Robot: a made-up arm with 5 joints.
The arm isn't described. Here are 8 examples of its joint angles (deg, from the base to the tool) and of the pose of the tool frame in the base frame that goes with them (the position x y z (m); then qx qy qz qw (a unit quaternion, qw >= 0)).
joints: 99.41 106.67 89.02 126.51 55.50
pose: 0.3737 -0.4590 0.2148 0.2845 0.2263 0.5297 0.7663
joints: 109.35 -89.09 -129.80 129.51 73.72
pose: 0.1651 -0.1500 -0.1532 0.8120 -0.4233 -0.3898 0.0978
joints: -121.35 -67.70 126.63 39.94 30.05
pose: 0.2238 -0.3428 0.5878 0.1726 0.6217 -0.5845 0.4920
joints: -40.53 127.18 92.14 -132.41 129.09
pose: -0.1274 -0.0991 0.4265 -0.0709 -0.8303 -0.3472 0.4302
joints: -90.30 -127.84 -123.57 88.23 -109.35
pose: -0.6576 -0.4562 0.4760 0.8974 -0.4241 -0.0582 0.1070
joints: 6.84 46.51 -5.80 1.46 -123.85
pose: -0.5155 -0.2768 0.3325 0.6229 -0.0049 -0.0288 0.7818
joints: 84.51 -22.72 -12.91 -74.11 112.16
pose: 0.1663 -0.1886 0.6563 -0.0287 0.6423 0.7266 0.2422
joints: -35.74 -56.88 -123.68 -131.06 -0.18
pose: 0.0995 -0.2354 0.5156 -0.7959 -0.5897 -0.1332 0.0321
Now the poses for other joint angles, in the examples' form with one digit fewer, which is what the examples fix.
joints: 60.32 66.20 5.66 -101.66 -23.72
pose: -0.122 -0.226 0.359 -0.492 0.781 -0.321 0.210
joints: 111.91 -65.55 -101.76 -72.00 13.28
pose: 0.362 -0.244 -0.243 -0.148 -0.597 0.665 0.424
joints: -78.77 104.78 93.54 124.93 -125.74
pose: -0.469 -0.523 0.399 0.278 0.313 0.753 0.508
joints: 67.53 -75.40 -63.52 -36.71 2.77
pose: 0.568 -0.265 0.470 0.387 0.741 -0.522 0.168
